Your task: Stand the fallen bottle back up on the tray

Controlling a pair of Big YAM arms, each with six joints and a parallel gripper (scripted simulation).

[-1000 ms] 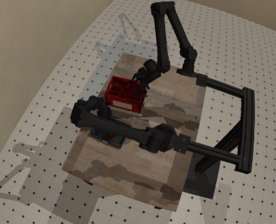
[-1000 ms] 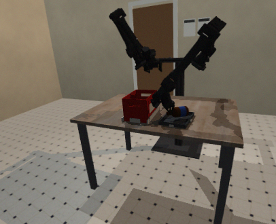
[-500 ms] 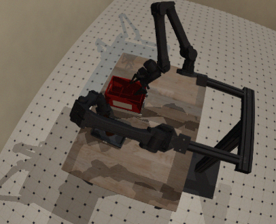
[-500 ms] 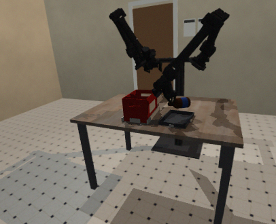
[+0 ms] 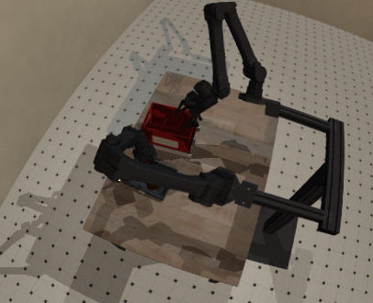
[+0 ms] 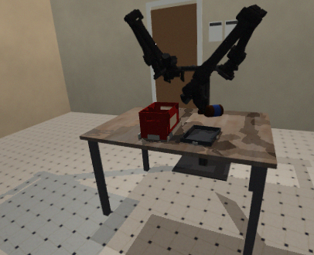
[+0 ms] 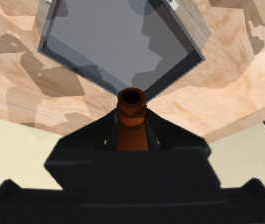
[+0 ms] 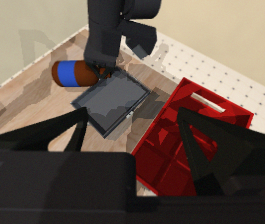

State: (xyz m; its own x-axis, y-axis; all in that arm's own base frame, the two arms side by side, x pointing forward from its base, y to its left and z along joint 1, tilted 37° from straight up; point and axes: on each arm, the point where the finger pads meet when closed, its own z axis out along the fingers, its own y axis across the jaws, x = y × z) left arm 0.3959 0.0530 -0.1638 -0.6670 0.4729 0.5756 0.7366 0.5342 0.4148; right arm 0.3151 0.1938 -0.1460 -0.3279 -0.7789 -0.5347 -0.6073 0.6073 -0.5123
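Now: the brown bottle 4 cm to the left of my left hand, 3 cm behind it and 1 cm below it. The rest, counted from my left hand: red crate (29 cm to the right, 8 cm below, 1 cm ahead); then dark tray (15 cm below).
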